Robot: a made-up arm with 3 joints. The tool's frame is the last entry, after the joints.
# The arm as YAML. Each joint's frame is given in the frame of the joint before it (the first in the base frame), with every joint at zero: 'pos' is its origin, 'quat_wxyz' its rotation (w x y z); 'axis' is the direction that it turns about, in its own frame. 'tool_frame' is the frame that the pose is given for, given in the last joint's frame.
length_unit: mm
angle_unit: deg
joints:
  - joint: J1
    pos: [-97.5, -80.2, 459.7]
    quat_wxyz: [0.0, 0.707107, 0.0, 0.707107]
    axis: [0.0, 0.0, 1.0]
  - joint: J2
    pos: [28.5, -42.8, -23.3]
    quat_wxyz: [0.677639, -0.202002, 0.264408, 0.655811]
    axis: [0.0, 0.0, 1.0]
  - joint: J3
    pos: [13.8, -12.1, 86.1]
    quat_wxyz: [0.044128, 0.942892, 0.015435, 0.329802]
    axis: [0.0, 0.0, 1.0]
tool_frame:
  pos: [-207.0, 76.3, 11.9]
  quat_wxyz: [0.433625, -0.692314, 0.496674, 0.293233]
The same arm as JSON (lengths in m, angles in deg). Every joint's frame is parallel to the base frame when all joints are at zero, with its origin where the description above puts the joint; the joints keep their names.
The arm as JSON. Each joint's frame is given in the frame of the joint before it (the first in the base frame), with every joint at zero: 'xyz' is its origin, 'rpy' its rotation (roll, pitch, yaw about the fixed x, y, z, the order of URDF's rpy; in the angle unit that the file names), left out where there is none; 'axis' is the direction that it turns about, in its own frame. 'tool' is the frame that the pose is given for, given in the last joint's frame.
{
  "units": {
    "length": "m",
    "angle": "deg"
  },
  "joints": [
    {
      "name": "J1",
      "type": "revolute",
      "origin": {
        "xyz": [
          -0.0975,
          -0.0802,
          0.4597
        ]
      },
      "axis": [
        1.0,
        0.0,
        0.0
      ]
    },
    {
      "name": "J2",
      "type": "revolute",
      "origin": {
        "xyz": [
          -0.0233,
          0.0428,
          0.0285
        ]
      },
      "axis": [
        0.778567,
        -0.620573,
        0.093396
      ]
    },
    {
      "name": "J3",
      "type": "revolute",
      "origin": {
        "xyz": [
          0.0575,
          -0.0635,
          0.0201
        ]
      },
      "axis": [
        -1.0,
        0.0,
        0.0
      ]
    }
  ],
  "tool": {
    "origin": {
      "xyz": [
        -0.0119,
        0.207,
        0.0763
      ],
      "rpy": [
        -8.33,
        25.68,
        -21.8
      ]
    }
  }
}

